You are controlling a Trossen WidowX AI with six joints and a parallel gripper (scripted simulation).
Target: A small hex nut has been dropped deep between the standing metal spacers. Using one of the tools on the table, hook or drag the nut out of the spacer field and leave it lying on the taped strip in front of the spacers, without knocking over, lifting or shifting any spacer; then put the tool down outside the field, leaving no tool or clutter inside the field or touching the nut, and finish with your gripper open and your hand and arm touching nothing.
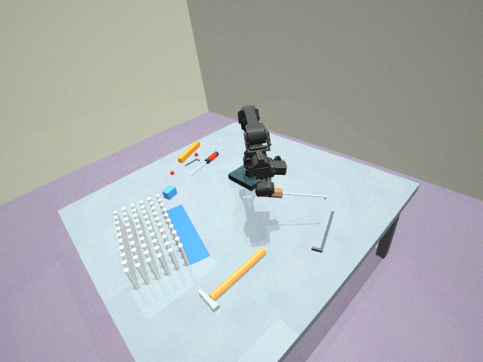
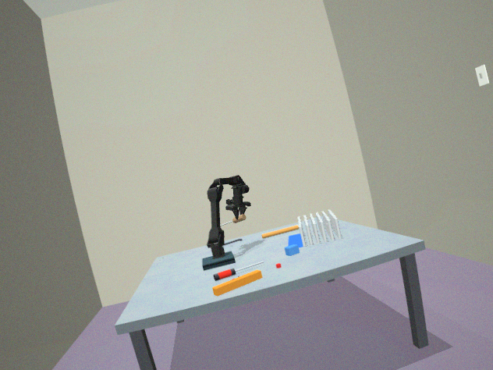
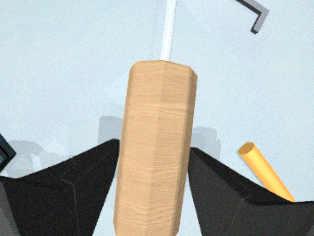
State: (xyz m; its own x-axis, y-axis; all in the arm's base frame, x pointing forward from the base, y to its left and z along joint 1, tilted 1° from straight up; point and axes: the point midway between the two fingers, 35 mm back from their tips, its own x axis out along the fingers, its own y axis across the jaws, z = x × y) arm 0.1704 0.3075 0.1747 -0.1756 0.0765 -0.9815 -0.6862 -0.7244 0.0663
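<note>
Now: the blue taped strip 29 cm ahead of my gripper tip, 24 cm to the right of it and 17 cm below it. The rest, counted from my gripper tip: hex key: 73 cm to the right, 17 cm below, 5 cm behind; thin-rod tool: 8 cm behind, 7 cm to the left, 2 cm below; blue block: 53 cm to the right, 22 cm ahead, 15 cm below.
</note>
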